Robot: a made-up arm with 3 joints. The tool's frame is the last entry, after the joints.
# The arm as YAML. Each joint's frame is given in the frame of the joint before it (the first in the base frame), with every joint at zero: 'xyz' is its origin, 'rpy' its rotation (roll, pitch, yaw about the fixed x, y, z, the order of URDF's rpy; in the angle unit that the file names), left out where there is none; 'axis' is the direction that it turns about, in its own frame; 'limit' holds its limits. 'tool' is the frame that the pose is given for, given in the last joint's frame.
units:
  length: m
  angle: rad
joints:
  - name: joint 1
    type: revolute
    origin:
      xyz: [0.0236, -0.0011, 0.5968]
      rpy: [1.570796, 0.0, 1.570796]
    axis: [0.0, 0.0, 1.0]
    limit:
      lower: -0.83
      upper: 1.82
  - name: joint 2
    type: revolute
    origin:
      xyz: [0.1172, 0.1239, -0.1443]
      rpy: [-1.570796, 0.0, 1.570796]
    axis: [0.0, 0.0, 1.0]
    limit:
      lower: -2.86
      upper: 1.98
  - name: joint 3
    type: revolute
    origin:
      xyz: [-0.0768, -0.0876, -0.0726]
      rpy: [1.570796, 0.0, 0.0]
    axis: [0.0, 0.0, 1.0]
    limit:
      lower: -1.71
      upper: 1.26
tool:
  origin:
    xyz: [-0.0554, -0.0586, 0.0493]
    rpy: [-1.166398, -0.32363, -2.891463]
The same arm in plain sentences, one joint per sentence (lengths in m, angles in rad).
The arm has three revolute joints in a row. What follows holds with every joint at zero, and every direction is one of the base frame's. The first joint sits 0.0236 m along +x and 0.0011 m along -y and 0.5968 m along +z from the base frame's origin and turns about +x, from -0.8300 to 1.8200 rad. The second joint sits 0.1443 m along -x and 0.1172 m along +y and 0.1239 m along +z from the first joint and turns about -y, from -2.8600 to 1.9800 rad. The third joint sits 0.0876 m along +x and 0.0726 m along +y and 0.0768 m along -z from the second joint and turns about +x, from -1.7100 to 1.2600 rad. The tool frame, which is the frame that the pose is given for, sits 0.0493 m along +x and 0.0586 m along +y and 0.0554 m along -z from the third joint; its axes are the base frame's turned by roll -0.4896, pitch 1.1645 and yaw 0.6358 rad (as in URDF: about the fixed x, then y, then z).
